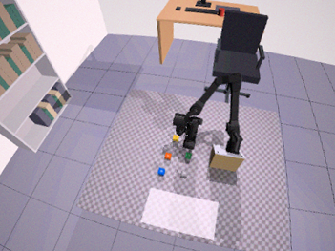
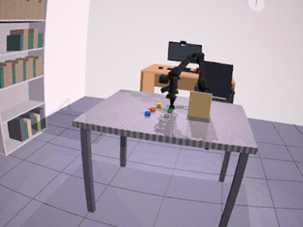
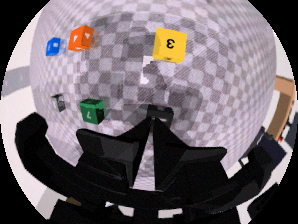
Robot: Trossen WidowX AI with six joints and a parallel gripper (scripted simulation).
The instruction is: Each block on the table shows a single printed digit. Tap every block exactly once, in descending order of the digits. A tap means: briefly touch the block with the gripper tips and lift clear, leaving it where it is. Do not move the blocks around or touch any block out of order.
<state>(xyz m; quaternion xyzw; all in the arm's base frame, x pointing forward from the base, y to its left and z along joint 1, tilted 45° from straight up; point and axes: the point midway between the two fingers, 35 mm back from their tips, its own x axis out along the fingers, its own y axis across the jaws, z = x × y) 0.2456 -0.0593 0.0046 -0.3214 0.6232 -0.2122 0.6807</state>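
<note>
My gripper tip is now 10 mm to the left of the black block and 10 mm above it. Round my gripper tip: yellow block 90 mm ahead, 10 mm to the left, 10 mm below; then green block 90 mm to the left, 20 mm behind, 10 mm below; then orange block 130 mm to the left, 90 mm ahead, 10 mm below.
</note>
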